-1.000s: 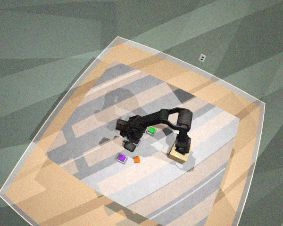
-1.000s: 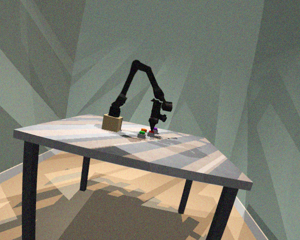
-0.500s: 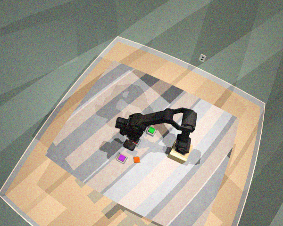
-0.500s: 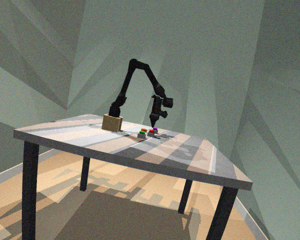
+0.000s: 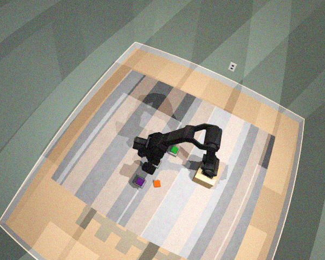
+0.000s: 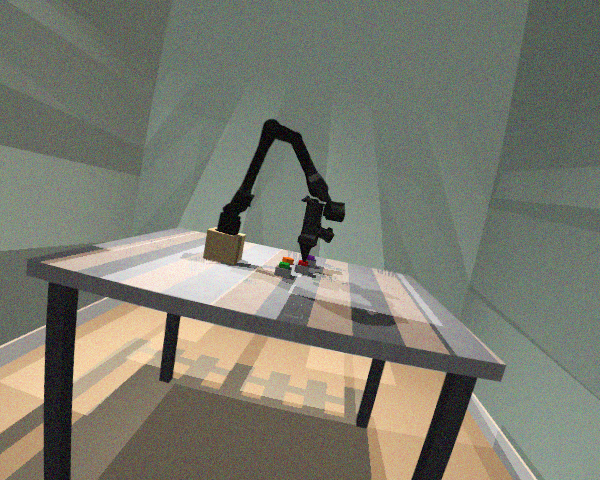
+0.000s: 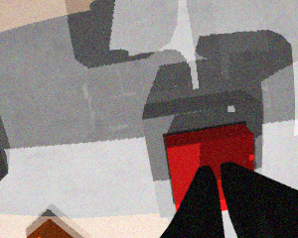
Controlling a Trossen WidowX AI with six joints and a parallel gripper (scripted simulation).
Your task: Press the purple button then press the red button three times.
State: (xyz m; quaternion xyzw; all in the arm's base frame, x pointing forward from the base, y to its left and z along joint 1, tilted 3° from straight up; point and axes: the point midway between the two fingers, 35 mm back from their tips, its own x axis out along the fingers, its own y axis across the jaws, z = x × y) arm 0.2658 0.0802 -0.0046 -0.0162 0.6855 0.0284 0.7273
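My gripper tip is now 1 cm above the red button. Round my gripper tip: small orange block: 10 cm to the left, 7 cm behind, 3 cm below; green button: 11 cm to the right, 5 cm behind, 1 cm below; purple button: 14 cm to the left, 1 cm below, 1 cm ahead.
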